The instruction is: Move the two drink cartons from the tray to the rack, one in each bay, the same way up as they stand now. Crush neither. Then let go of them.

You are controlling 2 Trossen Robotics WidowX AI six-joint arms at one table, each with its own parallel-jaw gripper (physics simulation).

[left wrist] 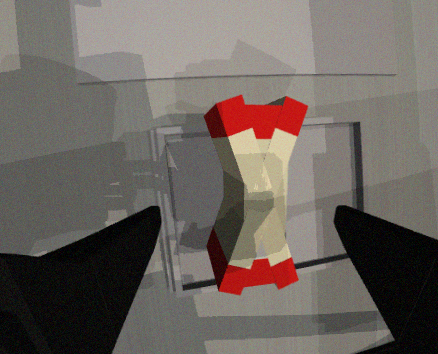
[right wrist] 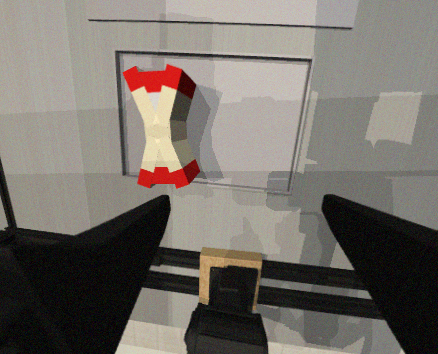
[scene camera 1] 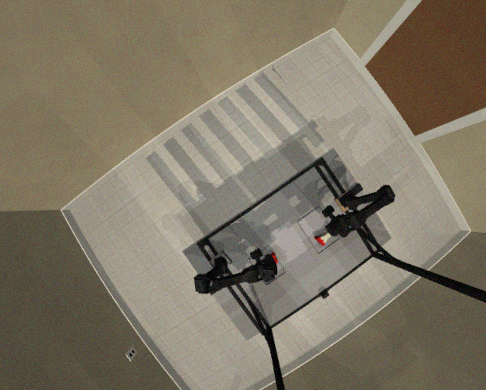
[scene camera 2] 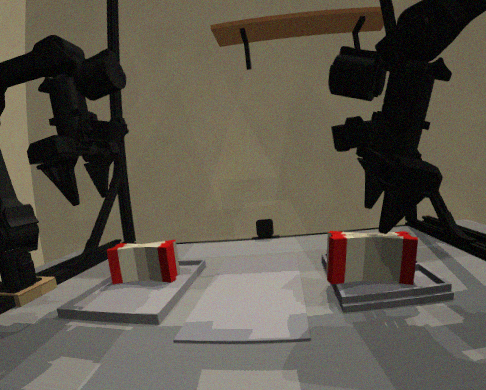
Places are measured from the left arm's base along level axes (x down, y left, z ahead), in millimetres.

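Pixels of known places: left gripper, between the fingertips: [left wrist: 247, 214] [scene camera 2: 374, 219]; right gripper, between the fingertips: [right wrist: 245, 201] [scene camera 1: 329, 222] [scene camera 2: 91, 200]; left arm's base, origin of its link: [scene camera 1: 220, 262]; right arm's base, origin of its link: [right wrist: 228, 284] [scene camera 1: 345, 201] [scene camera 2: 19, 284].
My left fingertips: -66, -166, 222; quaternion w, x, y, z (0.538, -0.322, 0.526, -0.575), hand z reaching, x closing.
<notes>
For each thing: its top centre in the pictures, then the offset to it from my left fingertips, as dx, dy, dz. Level surfaces: height alone.
- cream carton with red ends, centre of its top: [left wrist: 269, 198] [scene camera 2: 369, 231] [scene camera 1: 267, 263] +22, -21, +0
- low grey rack, centre of its top: [left wrist: 277, 202] [scene camera 2: 375, 266] [scene camera 1: 267, 267] +90, -54, -23
- second such carton, centre of its top: [right wrist: 157, 131] [scene camera 2: 141, 245] [scene camera 1: 327, 236] +36, -145, +390
- tray, centre of its top: [right wrist: 205, 124] [scene camera 2: 141, 281] [scene camera 1: 319, 230] +94, -101, +384
- flat pale mat, height of its surface: dx +106
One cream carton with red ends [scene camera 1: 274, 258] [scene camera 2: 372, 257] [left wrist: 260, 200] stands in the low grey rack [scene camera 2: 395, 295] [left wrist: 358, 165], narrow at its waist. Any divider between bays is not distinguishable. My left gripper [scene camera 2: 377, 218] [left wrist: 247, 214] is open above this carton, its fingers apart on either side in the left wrist view. A second such carton [scene camera 1: 320, 241] [scene camera 2: 142, 262] [right wrist: 161, 127] stands in the tray [scene camera 2: 107, 316] [right wrist: 214, 56], near the tray's left end in the right wrist view. My right gripper [scene camera 2: 90, 200] [right wrist: 245, 201] is open and empty, above and short of it.
A flat pale mat [scene camera 2: 240, 310] [left wrist: 230, 30] lies between tray and rack. A black frame [scene camera 1: 260, 207] surrounds the table. A wooden arm mount [scene camera 2: 37, 290] [right wrist: 230, 254] sits beyond the tray. A brown shelf [scene camera 2: 300, 27] is on the back wall.
</notes>
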